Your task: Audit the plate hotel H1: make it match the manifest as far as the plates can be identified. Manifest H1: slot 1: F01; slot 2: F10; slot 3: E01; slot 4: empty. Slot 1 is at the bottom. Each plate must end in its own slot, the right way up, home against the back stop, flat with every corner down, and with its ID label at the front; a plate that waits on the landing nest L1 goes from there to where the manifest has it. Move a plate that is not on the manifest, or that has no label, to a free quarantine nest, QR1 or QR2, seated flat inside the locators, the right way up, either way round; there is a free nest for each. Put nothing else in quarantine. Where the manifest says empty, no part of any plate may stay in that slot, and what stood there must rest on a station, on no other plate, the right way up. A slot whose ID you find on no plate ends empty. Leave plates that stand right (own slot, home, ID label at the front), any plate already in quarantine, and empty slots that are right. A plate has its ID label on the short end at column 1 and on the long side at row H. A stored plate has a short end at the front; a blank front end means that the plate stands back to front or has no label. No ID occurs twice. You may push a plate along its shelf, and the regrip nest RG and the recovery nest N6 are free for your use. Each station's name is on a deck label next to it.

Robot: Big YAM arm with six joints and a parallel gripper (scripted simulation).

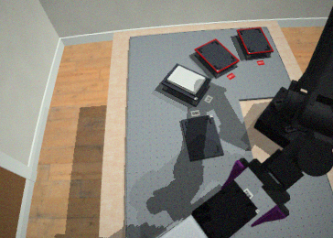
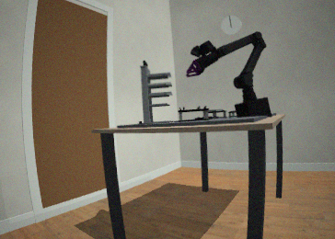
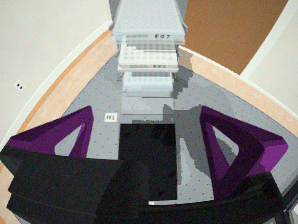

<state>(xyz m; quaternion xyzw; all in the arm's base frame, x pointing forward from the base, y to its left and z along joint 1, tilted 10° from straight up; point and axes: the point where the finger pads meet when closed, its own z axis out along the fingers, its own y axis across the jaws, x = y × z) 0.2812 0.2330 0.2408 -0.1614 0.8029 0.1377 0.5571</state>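
Now: hand 150 mm short of the pale plate and 60 mm to the right of it. Also, from my hand: plate hotel 220 mm ahead, 100 mm to the left, 110 mm below; H1 deck label 60 mm ahead, 130 mm to the left, 260 mm below; black nest 10 mm behind, 10 mm to the right, 210 mm below.
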